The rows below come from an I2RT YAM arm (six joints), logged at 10 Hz.
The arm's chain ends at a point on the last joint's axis. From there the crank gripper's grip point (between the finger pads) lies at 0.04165 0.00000 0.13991 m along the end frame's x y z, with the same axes.
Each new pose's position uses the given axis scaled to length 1; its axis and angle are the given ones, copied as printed.
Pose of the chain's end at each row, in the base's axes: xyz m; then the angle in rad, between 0 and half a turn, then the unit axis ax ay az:
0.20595 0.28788 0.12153 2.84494 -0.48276 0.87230 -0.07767
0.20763 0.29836 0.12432 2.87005 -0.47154 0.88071 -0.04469
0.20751 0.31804 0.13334 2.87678 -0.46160 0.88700 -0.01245
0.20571 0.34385 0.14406 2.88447 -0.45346 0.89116 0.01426
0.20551 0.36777 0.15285 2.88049 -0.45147 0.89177 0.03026
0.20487 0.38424 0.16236 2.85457 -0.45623 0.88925 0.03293
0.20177 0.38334 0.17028 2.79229 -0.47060 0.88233 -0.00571
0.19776 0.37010 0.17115 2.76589 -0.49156 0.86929 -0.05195
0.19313 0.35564 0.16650 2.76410 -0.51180 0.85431 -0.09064
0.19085 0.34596 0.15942 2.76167 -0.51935 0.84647 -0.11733
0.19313 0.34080 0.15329 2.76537 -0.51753 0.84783 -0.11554
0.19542 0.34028 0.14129 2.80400 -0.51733 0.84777 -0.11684
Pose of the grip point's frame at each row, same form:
0.23105 0.25382 -0.01818 2.84494 -0.48276 0.87230 -0.07767
0.22453 0.27078 -0.01803 2.87005 -0.47154 0.88071 -0.04469
0.21881 0.29826 -0.01085 2.87678 -0.46160 0.88700 -0.01245
0.21220 0.33052 -0.00116 2.88447 -0.45346 0.89116 0.01426
0.21041 0.35886 0.00723 2.88049 -0.45147 0.89177 0.03026
0.21301 0.37762 0.01676 2.85457 -0.45623 0.88925 0.03293
0.22350 0.37088 0.02647 2.79229 -0.47060 0.88233 -0.00571
0.22996 0.34799 0.03050 2.76589 -0.49156 0.86929 -0.05195
0.23204 0.32460 0.02927 2.76410 -0.51180 0.85431 -0.09064
0.23420 0.30898 0.02502 2.76167 -0.51935 0.84647 -0.11733
0.23565 0.30391 0.01860 2.76537 -0.51753 0.84783 -0.11554
0.23351 0.30020 0.00619 2.80400 -0.51733 0.84777 -0.11684

